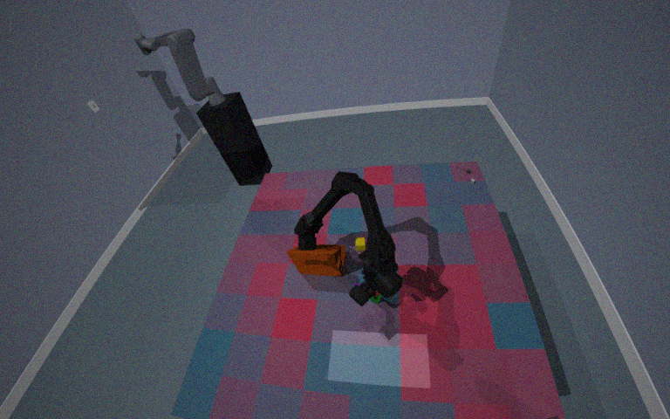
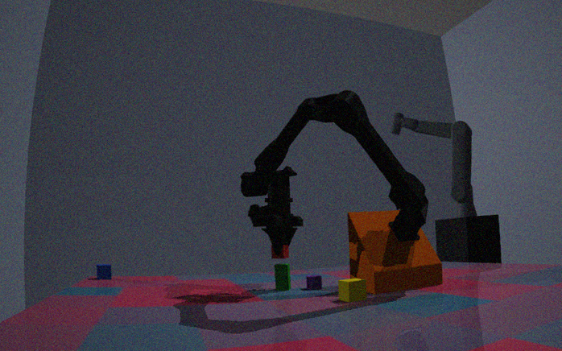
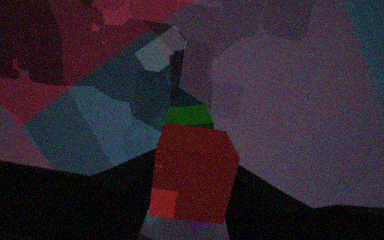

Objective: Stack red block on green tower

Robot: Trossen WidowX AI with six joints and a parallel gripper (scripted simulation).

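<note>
The purple cube is 80 mm behind my gripper tip, 30 mm to the left of it and 70 mm below it. Round my gripper tip: red block (10 mm above); then blue cube (510 mm ahead, 400 mm to the right, 70 mm below); then yellow cube (80 mm behind, 240 mm to the left, 70 mm below).
</note>
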